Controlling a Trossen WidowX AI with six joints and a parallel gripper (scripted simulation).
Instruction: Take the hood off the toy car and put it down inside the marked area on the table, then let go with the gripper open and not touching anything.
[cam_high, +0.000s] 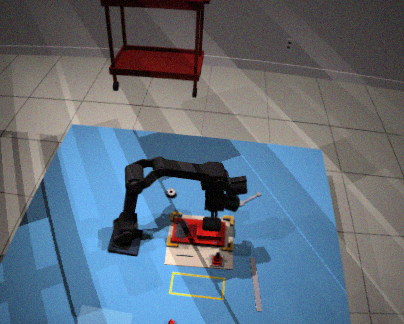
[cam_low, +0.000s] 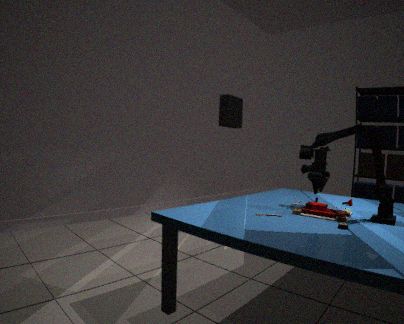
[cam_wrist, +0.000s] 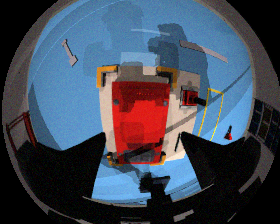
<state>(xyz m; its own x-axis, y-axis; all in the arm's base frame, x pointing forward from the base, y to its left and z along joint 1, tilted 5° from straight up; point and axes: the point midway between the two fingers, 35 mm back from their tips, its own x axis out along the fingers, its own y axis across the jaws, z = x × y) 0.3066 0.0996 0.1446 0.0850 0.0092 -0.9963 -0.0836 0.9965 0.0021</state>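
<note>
Right now my gripper tip is 6 cm above the hood.
</note>
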